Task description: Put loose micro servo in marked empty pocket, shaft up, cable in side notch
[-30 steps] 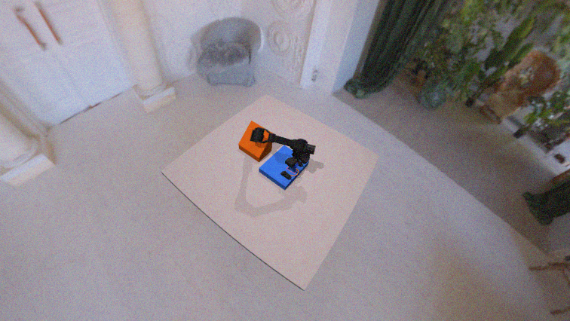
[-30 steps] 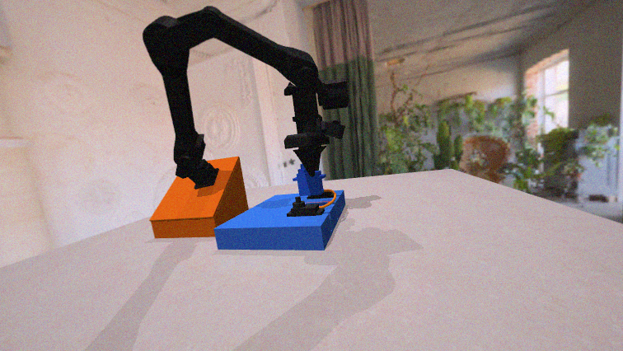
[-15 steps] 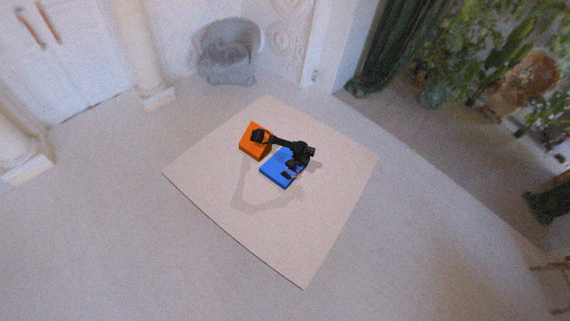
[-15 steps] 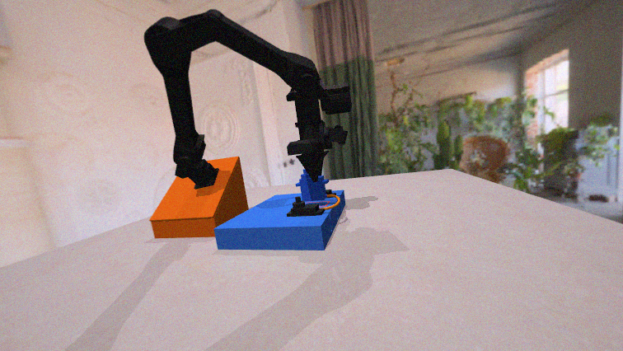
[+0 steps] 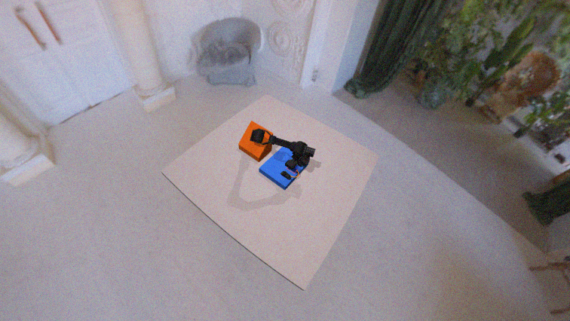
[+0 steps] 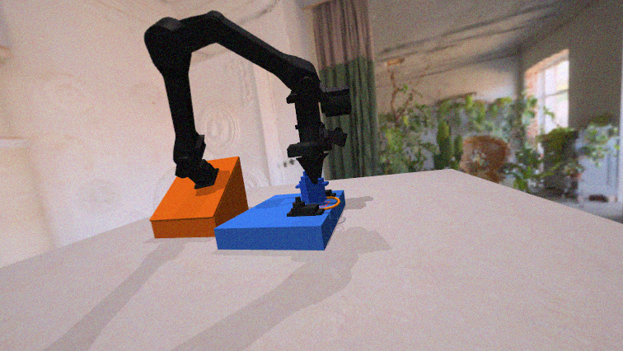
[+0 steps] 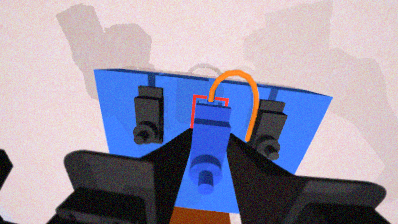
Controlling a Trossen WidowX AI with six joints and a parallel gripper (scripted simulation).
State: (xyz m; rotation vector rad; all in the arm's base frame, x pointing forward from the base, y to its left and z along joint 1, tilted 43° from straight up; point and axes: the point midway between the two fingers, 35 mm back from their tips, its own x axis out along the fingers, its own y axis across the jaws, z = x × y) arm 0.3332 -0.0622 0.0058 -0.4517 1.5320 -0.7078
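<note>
Right now the blue deck is 120 mm behind my gripper tip, 20 mm to the left of it and 80 mm below it.
</note>
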